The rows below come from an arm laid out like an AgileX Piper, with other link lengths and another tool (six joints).
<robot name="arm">
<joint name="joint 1" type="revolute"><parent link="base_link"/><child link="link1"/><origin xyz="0 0 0.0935" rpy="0 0 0"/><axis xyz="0 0 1"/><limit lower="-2.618" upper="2.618"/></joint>
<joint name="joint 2" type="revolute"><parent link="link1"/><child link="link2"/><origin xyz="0 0 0" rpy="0 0 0"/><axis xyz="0 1 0"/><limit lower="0" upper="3.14"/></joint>
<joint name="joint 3" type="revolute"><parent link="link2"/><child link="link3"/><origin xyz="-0.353 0 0.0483" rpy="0 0 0"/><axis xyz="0 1 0"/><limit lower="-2.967" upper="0"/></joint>
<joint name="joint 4" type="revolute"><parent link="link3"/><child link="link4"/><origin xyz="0.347 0 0.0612" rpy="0 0 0"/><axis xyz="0.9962 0 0.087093"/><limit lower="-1.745" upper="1.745"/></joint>
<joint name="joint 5" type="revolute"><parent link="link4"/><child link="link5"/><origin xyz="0 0 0" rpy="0 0 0"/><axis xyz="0 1 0"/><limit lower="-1.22" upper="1.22"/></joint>
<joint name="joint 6" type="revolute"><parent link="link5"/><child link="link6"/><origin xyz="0.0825 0 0.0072" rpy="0 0 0"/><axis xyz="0.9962 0 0.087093"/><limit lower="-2.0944" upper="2.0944"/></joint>
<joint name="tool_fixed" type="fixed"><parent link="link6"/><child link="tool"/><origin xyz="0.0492 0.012 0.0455" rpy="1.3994 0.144 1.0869"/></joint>
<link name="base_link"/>
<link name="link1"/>
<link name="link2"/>
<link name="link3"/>
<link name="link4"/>
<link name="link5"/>
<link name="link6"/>
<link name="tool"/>
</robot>
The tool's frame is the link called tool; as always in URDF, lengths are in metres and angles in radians.
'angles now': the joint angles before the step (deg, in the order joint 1, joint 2, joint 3, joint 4, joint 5, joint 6). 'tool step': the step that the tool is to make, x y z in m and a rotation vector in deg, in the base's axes. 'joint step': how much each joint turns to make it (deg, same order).
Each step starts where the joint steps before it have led.
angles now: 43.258 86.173 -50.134 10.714 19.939 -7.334
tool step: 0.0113 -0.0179 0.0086 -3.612 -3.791 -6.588
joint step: -0.002 -1.493 0.011 -23.434 1.367 23.720
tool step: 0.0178 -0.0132 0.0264 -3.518 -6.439 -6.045
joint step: 0.001 -0.969 -2.528 -20.516 4.528 18.683
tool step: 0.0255 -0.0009 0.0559 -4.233 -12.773 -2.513
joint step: 0.009 0.168 -6.194 -19.932 4.484 11.341
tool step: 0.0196 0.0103 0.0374 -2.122 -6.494 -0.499
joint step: -0.016 2.126 -6.469 -6.196 2.502 0.748
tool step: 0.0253 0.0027 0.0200 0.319 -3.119 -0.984
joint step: -1.762 2.806 -5.170 -1.992 -0.325 -0.012
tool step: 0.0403 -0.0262 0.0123 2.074 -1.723 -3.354
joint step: -5.505 2.464 -3.896 0.059 -2.524 -0.002
